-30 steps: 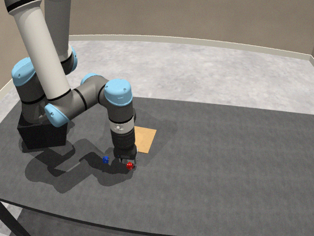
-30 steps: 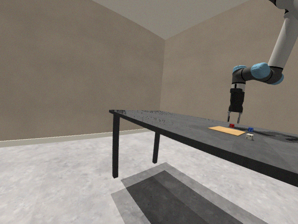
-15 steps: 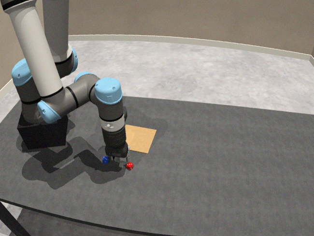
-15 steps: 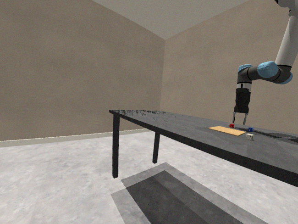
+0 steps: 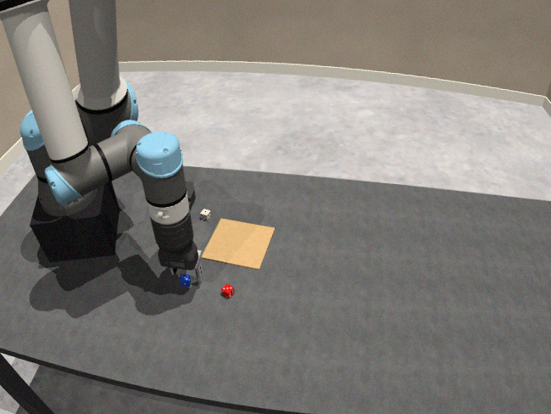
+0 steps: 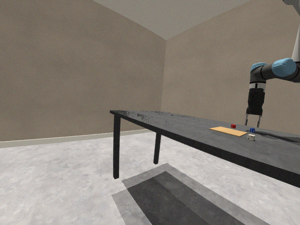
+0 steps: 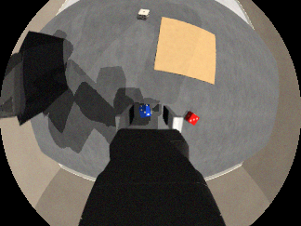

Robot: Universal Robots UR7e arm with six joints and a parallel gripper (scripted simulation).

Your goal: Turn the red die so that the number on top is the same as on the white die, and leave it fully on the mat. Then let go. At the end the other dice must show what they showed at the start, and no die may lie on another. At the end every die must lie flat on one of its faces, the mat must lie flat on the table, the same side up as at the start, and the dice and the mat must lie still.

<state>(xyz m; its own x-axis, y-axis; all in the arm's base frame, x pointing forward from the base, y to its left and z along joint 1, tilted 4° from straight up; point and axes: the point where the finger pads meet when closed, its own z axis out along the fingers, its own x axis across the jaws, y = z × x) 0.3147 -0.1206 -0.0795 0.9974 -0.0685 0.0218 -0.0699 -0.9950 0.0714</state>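
My gripper is now 4 cm above the blue die and 1 cm past it. The rest, counted from my hand: white die 22 cm to the left, 4 cm below; then tan mat 13 cm to the left, 10 cm ahead, 5 cm below; then red die 9 cm ahead, 4 cm below, 2 cm to the right.
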